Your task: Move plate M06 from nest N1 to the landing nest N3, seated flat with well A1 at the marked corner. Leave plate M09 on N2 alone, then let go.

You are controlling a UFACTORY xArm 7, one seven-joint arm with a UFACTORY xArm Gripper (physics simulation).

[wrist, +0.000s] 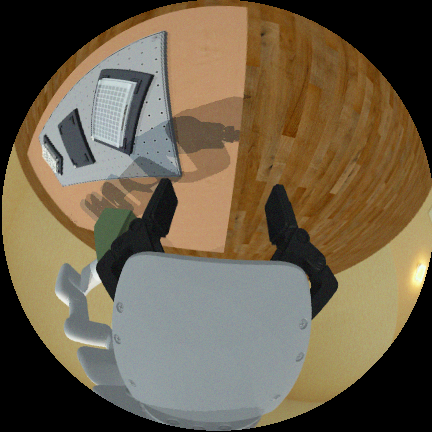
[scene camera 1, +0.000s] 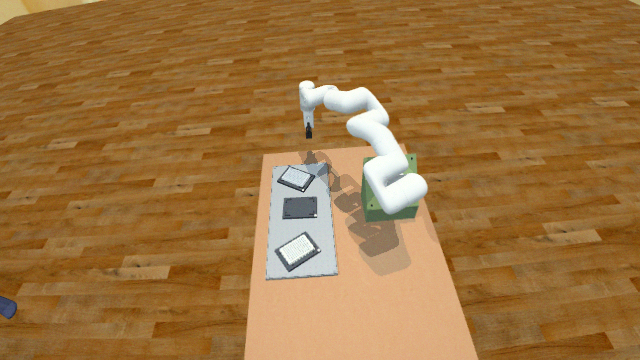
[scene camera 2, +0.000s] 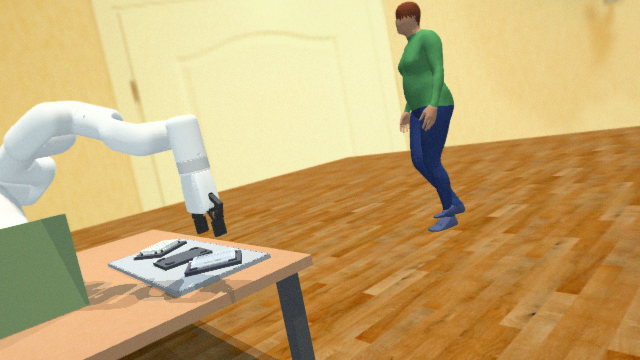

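Note:
My gripper [scene camera 1: 308,135] [scene camera 2: 210,233] [wrist: 220,191] is open and empty, high above the table's end, beyond the board. The nearer plate [scene camera 1: 296,177] [scene camera 2: 215,260] [wrist: 114,112] is pale and lies on a dark, turned nest. The other plate [scene camera 1: 298,249] [scene camera 2: 161,247] [wrist: 50,156] is whiter and lies on a turned nest at the board's other end. Their labels are too small to read, so I cannot tell which is M06 or M09. The middle nest [scene camera 1: 300,208] [scene camera 2: 182,258] [wrist: 76,138] is dark and bare, with a pale corner mark in scene camera 1.
The grey perforated board [scene camera 1: 327,227] [scene camera 2: 255,256] [wrist: 154,55] carries the nests on the table [scene camera 1: 360,310] [scene camera 2: 295,260] [wrist: 210,65]. The arm stands by a green block [scene camera 1: 390,215] [scene camera 2: 37,275] [wrist: 111,227]. A person [scene camera 2: 425,75] stands on the floor beyond the table.

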